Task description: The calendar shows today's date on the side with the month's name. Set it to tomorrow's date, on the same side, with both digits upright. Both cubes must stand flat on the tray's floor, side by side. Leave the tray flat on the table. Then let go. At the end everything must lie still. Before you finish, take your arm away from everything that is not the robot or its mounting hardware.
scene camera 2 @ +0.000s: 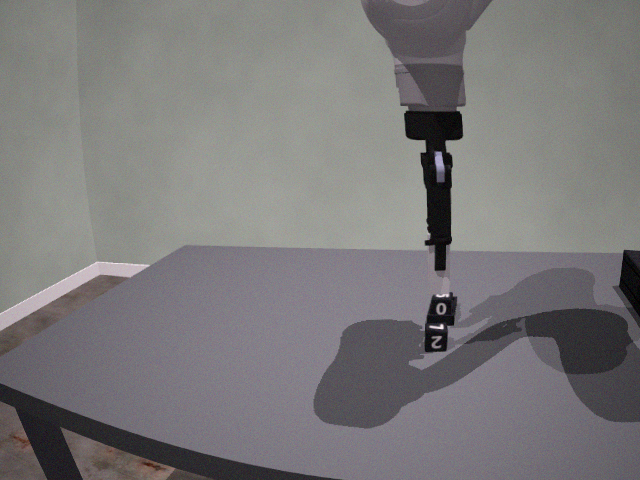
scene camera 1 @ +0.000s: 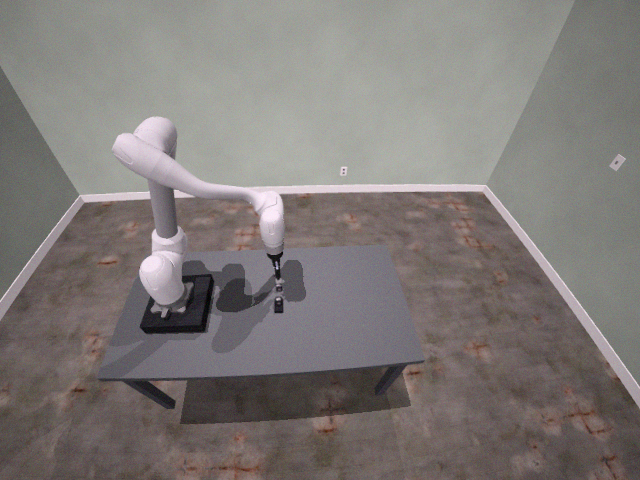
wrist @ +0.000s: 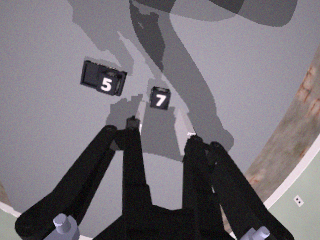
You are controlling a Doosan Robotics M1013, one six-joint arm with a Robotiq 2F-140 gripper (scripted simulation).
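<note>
The robot's gripper [scene camera 2: 438, 286] is visible in the scene, and the wrist view shows the gripper [wrist: 160, 114] as well.
</note>
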